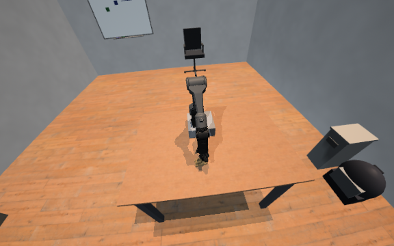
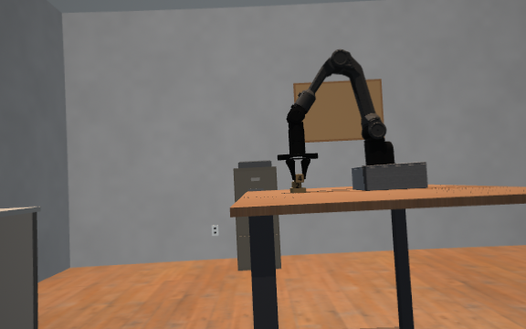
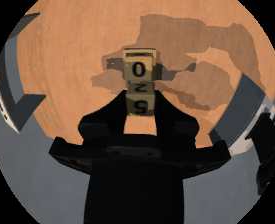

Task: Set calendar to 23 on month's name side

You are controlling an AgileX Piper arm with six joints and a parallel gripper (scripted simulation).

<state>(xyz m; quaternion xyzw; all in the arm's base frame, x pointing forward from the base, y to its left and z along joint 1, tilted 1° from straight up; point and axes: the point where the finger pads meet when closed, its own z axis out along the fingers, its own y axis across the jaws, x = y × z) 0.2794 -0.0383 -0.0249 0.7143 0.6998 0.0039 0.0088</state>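
My gripper is now 30 mm to the left of the tan calendar cube and 30 mm above it. The rest, counted from my hand: tan calendar tray 40 mm below, 20 mm to the right.
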